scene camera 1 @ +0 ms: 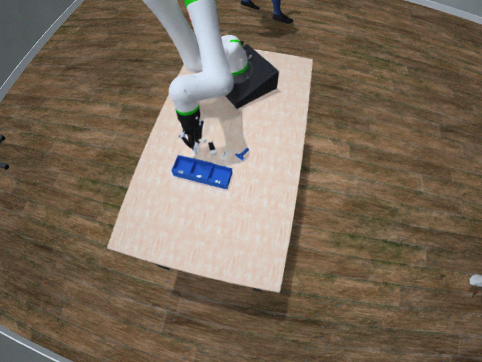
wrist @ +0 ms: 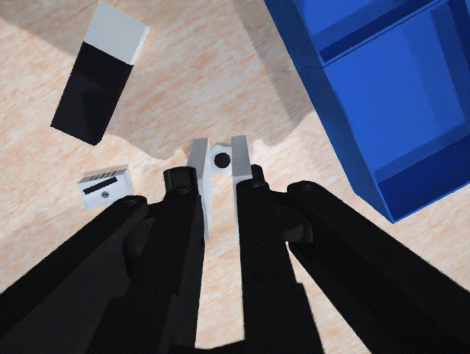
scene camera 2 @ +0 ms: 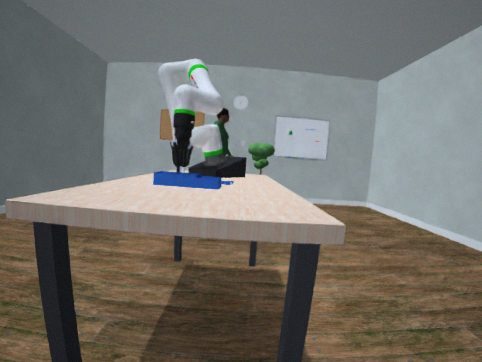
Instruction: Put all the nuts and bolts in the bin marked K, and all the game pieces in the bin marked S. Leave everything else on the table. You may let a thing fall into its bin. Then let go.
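Frame: origin at the arm's base, x ahead, y left, z up, level; centimetres.
Where they show: gripper, fingertip midpoint: (scene camera 1: 195, 151) (wrist: 222, 159); arm's base, origin of the base link: (scene camera 1: 240, 72) (scene camera 2: 215, 162).
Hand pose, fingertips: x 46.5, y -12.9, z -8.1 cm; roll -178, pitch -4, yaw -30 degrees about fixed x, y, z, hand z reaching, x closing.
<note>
Things, the pixels of their centre, and the offset from my fingertips.
- small grey hex nut, body centre: (wrist: 221, 158) dx +0.1, dy +0.1, dz +0.2 cm
- blue tray, body centre: (scene camera 2: 188, 179) (scene camera 1: 201, 171) dx +10.8, dy +5.6, dz +2.1 cm
- white block, body centre: (wrist: 100, 76) (scene camera 1: 212, 148) dx -2.4, dy +7.2, dz +0.5 cm
- pale grey pencil sharpener, body centre: (wrist: 106, 188) dx -6.1, dy +2.5, dz +0.4 cm
- small pale thing, body centre: (scene camera 1: 225, 154) dx -0.3, dy +13.9, dz +0.2 cm
- blue T-shaped thing, body centre: (scene camera 1: 244, 151) dx -2.9, dy +22.2, dz +0.5 cm
A small grey hex nut (wrist: 220, 148) with a dark round hole stands between the fingertips in the wrist view, close to the table. My gripper (scene camera 1: 195, 149) (scene camera 2: 181, 170) (wrist: 222, 159) is shut on it, pointing down beside the blue tray. The blue tray (scene camera 1: 200, 181) (scene camera 2: 185, 180) (wrist: 335, 125) has three open compartments in a row. Small white marks show in them in scene camera 1, but the letters are too small to read. In the wrist view the tray is to the right of the fingers.
A black and white block (wrist: 92, 92) (scene camera 1: 212, 146), like an eraser, lies near the gripper. A pale grey pencil sharpener (wrist: 106, 189) lies left of the fingers. A small pale thing (scene camera 1: 226, 154) and a blue T-shaped thing (scene camera 1: 242, 154) lie farther right, too small to identify.
</note>
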